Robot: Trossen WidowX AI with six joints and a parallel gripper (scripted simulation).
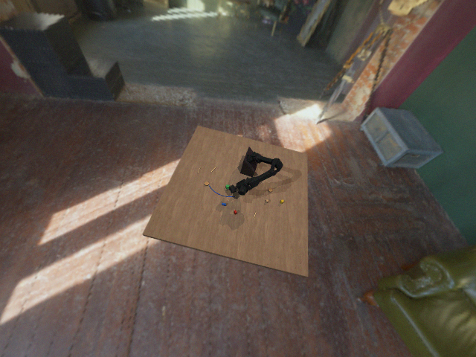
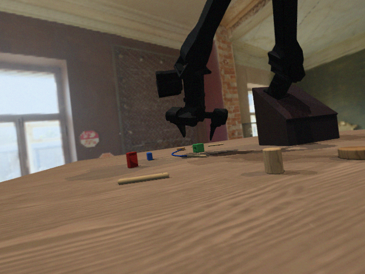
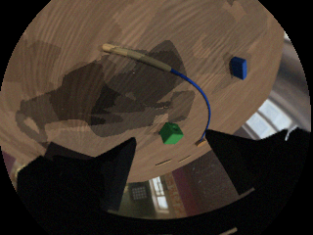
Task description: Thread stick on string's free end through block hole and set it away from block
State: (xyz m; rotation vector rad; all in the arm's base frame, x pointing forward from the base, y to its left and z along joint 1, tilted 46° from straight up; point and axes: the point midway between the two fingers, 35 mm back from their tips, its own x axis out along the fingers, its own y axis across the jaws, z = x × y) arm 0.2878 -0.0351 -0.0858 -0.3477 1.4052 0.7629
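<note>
Now: gripper tip 2 cm past the green block, 5 cm to the left of it and 4 cm above it. The rest, counted from my gripper tip: blue block 16 cm ahead, 6 cm to the right, 4 cm below; then round wooden button 2 cm behind, 24 cm to the right, 4 cm below; then red block 22 cm ahead, 5 cm to the left, 3 cm below.
</note>
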